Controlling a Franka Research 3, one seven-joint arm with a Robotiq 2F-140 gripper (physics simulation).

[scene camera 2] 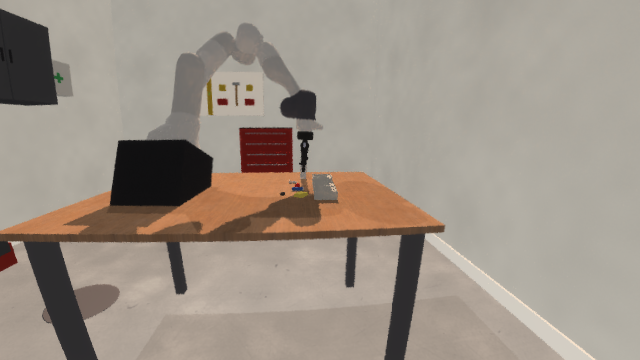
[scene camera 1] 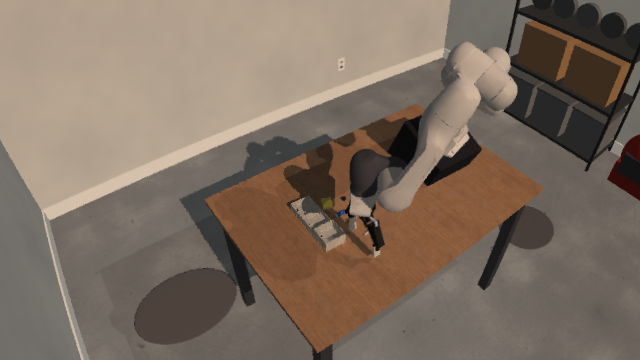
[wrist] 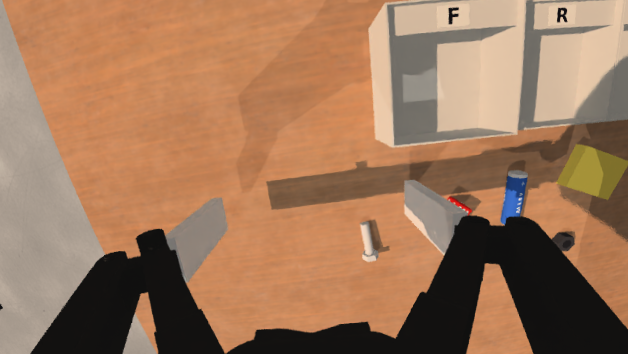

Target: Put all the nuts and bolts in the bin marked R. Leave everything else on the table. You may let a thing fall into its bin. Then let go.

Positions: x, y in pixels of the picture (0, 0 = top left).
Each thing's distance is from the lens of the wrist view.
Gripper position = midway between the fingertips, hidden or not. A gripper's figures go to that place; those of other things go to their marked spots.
gripper (wrist: 314, 205): 0.18 m
blue battery (wrist: 516, 182): 0.26 m
grey three-part bin tray (wrist: 435, 78): 0.21 m
The marked spots on the grey three-part bin tray and the blue battery are 0.11 m apart.
